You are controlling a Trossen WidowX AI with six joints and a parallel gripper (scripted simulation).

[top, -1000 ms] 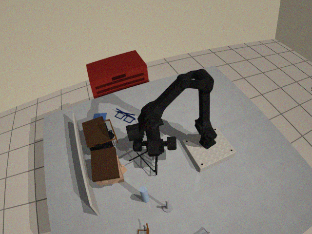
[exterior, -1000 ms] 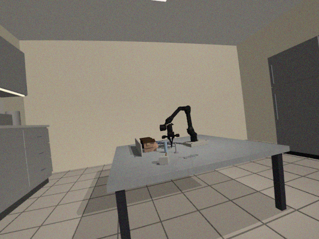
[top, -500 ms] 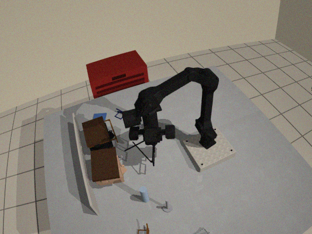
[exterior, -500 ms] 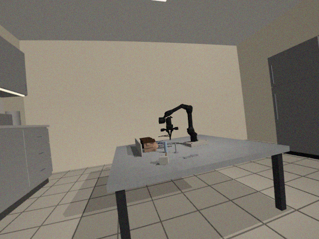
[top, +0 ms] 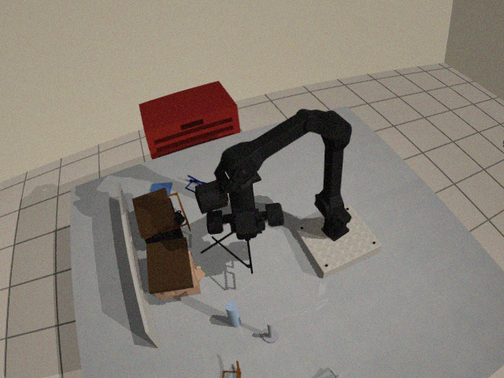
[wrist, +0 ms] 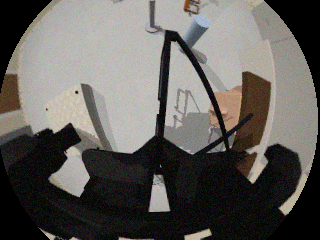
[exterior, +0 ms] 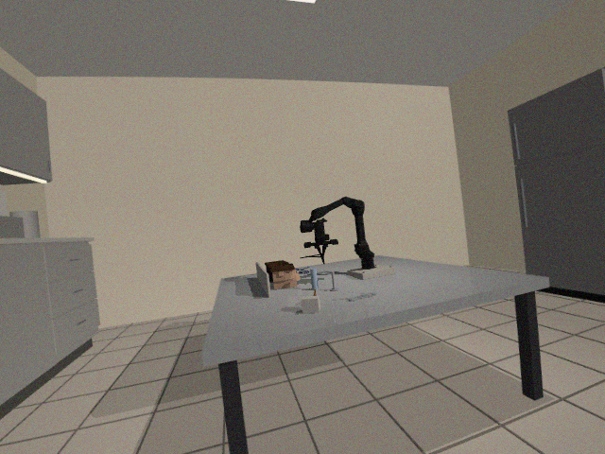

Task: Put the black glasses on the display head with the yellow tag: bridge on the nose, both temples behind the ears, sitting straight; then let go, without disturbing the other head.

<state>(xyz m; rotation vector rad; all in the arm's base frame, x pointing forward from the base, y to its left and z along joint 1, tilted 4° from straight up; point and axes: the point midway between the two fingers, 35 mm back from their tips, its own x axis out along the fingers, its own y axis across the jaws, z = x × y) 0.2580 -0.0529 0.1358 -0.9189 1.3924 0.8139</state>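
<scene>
The grey peg is 8 cm ahead of my gripper tip, 23 cm to the left of it and 10 cm below it. Round my gripper tip: light blue cylinder 14 cm ahead, 14 cm to the left, 7 cm below; then white board 30 cm ahead, 18 cm to the right, 7 cm below.
</scene>
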